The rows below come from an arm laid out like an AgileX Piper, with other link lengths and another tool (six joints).
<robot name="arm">
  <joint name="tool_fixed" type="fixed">
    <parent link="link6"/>
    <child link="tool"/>
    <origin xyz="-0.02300 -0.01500 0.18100" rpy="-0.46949 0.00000 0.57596"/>
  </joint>
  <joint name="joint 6" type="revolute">
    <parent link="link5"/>
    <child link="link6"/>
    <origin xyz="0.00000 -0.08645 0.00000" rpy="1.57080 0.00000 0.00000"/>
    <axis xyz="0 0 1"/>
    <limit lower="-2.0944" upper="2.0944"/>
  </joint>
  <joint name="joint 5" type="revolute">
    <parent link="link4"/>
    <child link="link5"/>
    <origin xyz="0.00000 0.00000 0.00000" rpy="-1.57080 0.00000 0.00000"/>
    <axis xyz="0 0 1"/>
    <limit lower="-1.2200" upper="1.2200"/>
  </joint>
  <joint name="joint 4" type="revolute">
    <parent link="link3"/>
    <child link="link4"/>
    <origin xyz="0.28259 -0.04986 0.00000" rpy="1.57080 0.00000 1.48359"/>
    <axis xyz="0 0 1"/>
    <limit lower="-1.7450" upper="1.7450"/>
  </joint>
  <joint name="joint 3" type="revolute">
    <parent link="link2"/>
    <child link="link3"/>
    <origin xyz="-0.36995 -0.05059 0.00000" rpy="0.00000 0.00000 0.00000"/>
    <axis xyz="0 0 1"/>
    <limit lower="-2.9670" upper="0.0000"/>
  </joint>
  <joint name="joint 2" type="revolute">
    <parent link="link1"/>
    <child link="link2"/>
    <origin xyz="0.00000 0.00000 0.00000" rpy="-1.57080 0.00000 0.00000"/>
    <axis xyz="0 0 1"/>
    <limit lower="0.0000" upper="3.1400"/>
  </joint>
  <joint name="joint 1" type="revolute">
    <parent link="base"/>
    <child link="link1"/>
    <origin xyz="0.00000 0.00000 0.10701" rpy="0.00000 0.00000 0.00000"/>
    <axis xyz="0 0 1"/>
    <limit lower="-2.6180" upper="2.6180"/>
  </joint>
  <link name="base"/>
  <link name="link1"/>
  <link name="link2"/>
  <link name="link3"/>
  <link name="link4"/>
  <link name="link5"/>
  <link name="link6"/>
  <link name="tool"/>
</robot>
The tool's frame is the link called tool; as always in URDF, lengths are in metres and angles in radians.
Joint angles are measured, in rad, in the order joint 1, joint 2, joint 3, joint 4, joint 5, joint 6. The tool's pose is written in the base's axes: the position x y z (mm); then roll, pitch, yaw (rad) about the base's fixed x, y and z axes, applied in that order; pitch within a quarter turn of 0, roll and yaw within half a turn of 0. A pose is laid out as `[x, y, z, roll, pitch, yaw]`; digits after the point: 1 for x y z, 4 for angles.
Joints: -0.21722 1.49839 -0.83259 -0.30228 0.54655 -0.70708
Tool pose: [402.3, -120.6, 118.2, 2.9990, 0.3711, -2.9424]
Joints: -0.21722 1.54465 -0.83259 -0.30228 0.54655 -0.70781
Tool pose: [402.4, -120.6, 98.8, 2.9794, 0.3285, -2.9484]
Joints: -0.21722 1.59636 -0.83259 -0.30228 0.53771 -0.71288
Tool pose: [403.6, -120.1, 78.1, 2.9613, 0.2879, -2.9472]
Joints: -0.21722 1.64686 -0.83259 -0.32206 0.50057 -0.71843
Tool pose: [410.8, -120.8, 61.2, 2.9637, 0.2694, -2.9200]
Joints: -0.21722 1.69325 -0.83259 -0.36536 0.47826 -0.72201
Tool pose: [413.8, -123.8, 44.5, 2.9775, 0.2338, -2.8782]
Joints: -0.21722 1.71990 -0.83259 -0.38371 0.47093 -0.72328
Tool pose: [413.9, -124.8, 34.1, 2.9782, 0.2107, -2.8620]
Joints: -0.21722 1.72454 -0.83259 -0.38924 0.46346 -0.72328
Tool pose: [415.4, -124.9, 32.9, 2.9810, 0.2118, -2.8555]
